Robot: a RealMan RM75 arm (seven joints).
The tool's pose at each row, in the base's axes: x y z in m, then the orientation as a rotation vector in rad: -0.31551 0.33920 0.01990 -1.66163 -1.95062 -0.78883; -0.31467 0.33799 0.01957 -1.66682 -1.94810 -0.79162; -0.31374 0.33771 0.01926 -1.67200 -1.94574 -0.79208; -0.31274 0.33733 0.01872 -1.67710 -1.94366 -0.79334; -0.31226 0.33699 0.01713 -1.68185 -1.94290 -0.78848; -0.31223 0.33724 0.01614 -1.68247 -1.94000 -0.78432; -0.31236 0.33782 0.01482 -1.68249 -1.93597 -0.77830; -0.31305 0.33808 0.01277 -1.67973 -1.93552 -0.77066; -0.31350 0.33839 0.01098 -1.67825 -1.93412 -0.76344; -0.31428 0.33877 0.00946 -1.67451 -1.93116 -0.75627; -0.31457 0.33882 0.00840 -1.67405 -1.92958 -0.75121; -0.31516 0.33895 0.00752 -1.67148 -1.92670 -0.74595; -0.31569 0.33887 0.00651 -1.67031 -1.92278 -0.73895; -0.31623 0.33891 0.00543 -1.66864 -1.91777 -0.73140
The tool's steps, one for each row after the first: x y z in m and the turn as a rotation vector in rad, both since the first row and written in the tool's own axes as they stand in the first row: -0.00124 0.00065 -0.00056 -0.00396 -0.00078 0.00277; -0.00180 0.00150 -0.00051 -0.00640 -0.00227 0.00598; -0.00261 0.00237 -0.00035 -0.00938 -0.00367 0.00880; -0.00400 0.00260 0.00059 -0.00833 -0.00726 0.01213; -0.00448 0.00253 0.00149 -0.00539 -0.00695 0.01513; -0.00493 0.00229 0.00285 -0.00073 -0.00611 0.01907; -0.00599 0.00137 0.00451 0.00577 -0.00623 0.02018; -0.00689 0.00073 0.00602 0.01152 -0.00644 0.02224; -0.00750 -0.00020 0.00737 0.01862 -0.00438 0.02444; -0.00813 -0.00061 0.00818 0.02247 -0.00452 0.02645; -0.00852 -0.00130 0.00890 0.02771 -0.00270 0.02857; -0.00917 -0.00196 0.00957 0.03359 -0.00156 0.03225; -0.00977 -0.00263 0.01037 0.04026 0.00035 0.03657
